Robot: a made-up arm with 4 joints.
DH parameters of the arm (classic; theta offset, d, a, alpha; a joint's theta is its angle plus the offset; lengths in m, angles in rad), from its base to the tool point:
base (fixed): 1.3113 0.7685 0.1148 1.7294
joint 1: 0 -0.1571 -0.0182 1.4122
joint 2: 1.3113 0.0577 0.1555 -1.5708
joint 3: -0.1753 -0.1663 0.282 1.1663
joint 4: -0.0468 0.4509 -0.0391 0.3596
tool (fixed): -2.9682 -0.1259 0 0
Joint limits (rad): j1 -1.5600..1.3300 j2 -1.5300..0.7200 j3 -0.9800..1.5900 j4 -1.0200..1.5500
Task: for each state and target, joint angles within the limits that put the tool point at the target. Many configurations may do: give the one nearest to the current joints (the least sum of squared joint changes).
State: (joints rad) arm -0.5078 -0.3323 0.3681 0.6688
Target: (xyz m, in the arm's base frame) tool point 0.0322 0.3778 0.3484
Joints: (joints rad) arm -0.4398 -0.9932 0.4249 0.7628
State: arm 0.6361 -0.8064 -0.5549 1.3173
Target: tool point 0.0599 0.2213 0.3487
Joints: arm -0.0419 -0.2644 -0.3047 1.1940
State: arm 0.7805 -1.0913 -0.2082 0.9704
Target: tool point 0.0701 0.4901 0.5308
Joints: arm 0.6175 -0.7837 -0.3530 0.8439
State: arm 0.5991 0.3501 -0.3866 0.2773
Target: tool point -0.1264 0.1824 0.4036
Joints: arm 0.0961 0.3979 -0.9634 0.3687
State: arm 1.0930 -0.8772 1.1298 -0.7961
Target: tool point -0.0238 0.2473 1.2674
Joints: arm 0.9669 -1.3081 1.5855 -0.6463
